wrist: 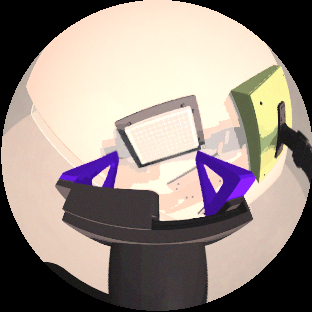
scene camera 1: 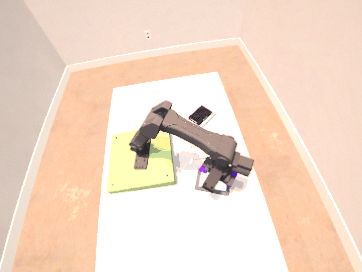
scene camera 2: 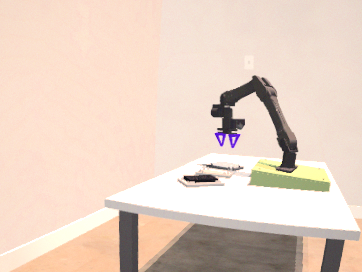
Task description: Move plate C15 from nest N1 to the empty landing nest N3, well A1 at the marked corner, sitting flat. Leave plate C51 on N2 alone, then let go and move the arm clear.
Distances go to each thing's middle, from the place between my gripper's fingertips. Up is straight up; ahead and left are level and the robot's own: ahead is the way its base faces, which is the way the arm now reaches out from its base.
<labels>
I see my gripper 90 mm above the white gridded plate point(wrist: 173, 131), 20 mm to the right of it and 10 mm past it.
</labels>
